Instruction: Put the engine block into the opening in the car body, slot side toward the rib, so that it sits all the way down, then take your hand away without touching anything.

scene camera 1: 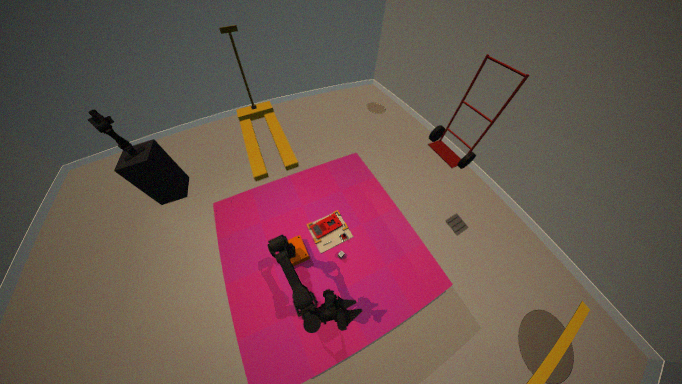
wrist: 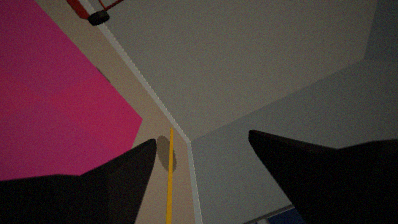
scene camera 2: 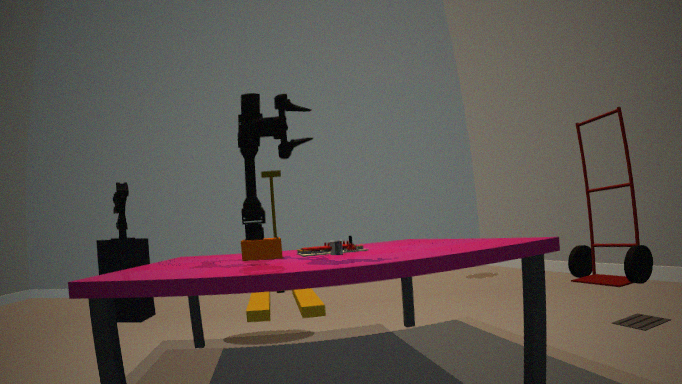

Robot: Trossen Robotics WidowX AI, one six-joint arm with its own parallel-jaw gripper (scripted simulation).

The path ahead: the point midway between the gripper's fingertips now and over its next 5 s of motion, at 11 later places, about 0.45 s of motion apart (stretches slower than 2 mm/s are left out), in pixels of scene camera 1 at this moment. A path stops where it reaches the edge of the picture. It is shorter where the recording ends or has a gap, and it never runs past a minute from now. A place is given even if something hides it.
My gripper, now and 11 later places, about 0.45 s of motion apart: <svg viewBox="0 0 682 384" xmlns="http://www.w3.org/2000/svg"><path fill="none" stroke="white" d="M358 305L364 300L370 289L371 278L367 268L358 259L347 253L341 251L341 253L341 253L340 254L340 255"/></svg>
